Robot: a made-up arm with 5 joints. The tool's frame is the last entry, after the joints. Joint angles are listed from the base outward.
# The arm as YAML. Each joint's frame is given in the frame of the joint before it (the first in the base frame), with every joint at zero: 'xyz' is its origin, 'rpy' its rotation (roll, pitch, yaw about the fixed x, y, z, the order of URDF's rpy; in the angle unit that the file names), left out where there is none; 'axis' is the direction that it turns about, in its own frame. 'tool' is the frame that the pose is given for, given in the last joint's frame.
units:
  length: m
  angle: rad
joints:
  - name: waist
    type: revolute
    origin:
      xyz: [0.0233, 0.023, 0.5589]
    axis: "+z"
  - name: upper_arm
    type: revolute
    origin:
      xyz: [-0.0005, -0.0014, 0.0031]
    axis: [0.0, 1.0, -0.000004]
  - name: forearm
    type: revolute
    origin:
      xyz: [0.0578, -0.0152, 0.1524]
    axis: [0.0, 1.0, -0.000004]
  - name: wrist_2
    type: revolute
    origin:
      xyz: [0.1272, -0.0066, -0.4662]
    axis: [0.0, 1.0, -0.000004]
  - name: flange
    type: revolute
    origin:
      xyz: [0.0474, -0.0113, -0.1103]
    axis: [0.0, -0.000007, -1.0]
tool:
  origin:
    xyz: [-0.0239, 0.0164, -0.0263]
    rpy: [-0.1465, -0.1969, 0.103]
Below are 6 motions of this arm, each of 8 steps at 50 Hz.
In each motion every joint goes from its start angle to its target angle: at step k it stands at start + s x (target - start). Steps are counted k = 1, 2, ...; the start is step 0. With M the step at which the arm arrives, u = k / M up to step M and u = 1 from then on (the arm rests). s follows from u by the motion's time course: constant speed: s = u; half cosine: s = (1 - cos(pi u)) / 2; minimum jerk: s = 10 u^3 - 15 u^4 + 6 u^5.
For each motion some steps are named. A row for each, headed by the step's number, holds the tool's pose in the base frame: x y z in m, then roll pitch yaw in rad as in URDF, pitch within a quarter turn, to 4 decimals.
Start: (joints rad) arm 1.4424 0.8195 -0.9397 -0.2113 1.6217
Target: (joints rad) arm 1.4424 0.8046 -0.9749 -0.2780 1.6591
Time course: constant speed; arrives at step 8
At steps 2, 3, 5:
2: 0.0921 0.4649 0.0743 0.2215 -0.1992 -0.1588
3: 0.0927 0.4692 0.0774 0.2363 -0.1970 -0.1661
5: 0.0940 0.4775 0.0837 0.2659 -0.1921 -0.1805

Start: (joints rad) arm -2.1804 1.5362 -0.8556 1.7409 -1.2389
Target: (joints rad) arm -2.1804 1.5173 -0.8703 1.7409 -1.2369
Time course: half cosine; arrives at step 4
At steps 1, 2, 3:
1: 0.0650 0.1731 0.1529 2.2532 0.2986 -0.5708
2: 0.0624 0.1694 0.1504 2.2408 0.2995 -0.5740
3: 0.0598 0.1655 0.1479 2.2284 0.3004 -0.5771

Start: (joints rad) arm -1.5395 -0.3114 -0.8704 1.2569 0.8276
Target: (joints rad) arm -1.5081 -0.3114 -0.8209 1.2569 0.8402
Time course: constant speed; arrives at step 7
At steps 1, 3, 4, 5, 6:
1: 0.0361 -0.4959 0.5226 -0.2015 -0.1352 -2.2523
3: 0.0406 -0.4929 0.5154 -0.2112 -0.1248 -2.2457
4: 0.0429 -0.4914 0.5118 -0.2160 -0.1196 -2.2424
5: 0.0451 -0.4899 0.5082 -0.2209 -0.1144 -2.2391
6: 0.0473 -0.4883 0.5046 -0.2257 -0.1092 -2.2359

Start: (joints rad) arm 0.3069 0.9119 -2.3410 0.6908 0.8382
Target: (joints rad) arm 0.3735 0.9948 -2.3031 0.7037 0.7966
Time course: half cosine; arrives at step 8
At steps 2, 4, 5, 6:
2: 0.7464 0.2539 0.5851 0.4529 -0.6800 -0.6810
4: 0.7399 0.2705 0.5540 0.3962 -0.6612 -0.6109
5: 0.7357 0.2792 0.5371 0.3665 -0.6501 -0.5738
6: 0.7318 0.2864 0.5229 0.3419 -0.6400 -0.5428

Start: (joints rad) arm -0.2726 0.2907 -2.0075 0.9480 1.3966
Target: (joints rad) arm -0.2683 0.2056 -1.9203 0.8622 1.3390
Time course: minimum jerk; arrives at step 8
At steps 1, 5, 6, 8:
1: 0.6749 -0.1675 0.8285 0.6411 -0.3341 -1.7829
5: 0.6705 -0.1637 0.8411 0.7021 -0.3671 -1.7723
6: 0.6693 -0.1627 0.8440 0.7170 -0.3754 -1.7704
8: 0.6686 -0.1622 0.8458 0.7259 -0.3805 -1.7693

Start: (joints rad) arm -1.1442 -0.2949 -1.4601 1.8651 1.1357
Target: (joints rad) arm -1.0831 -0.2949 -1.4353 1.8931 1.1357
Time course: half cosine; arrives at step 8
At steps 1, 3, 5, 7, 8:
1: 0.2185 -0.4181 0.7931 -0.2436 -0.1386 -2.1583
3: 0.2255 -0.4142 0.7896 -0.2559 -0.1311 -2.1402
5: 0.2353 -0.4085 0.7848 -0.2732 -0.1204 -2.1146
7: 0.2420 -0.4044 0.7814 -0.2854 -0.1128 -2.0967
8: 0.2430 -0.4038 0.7810 -0.2871 -0.1118 -2.0941

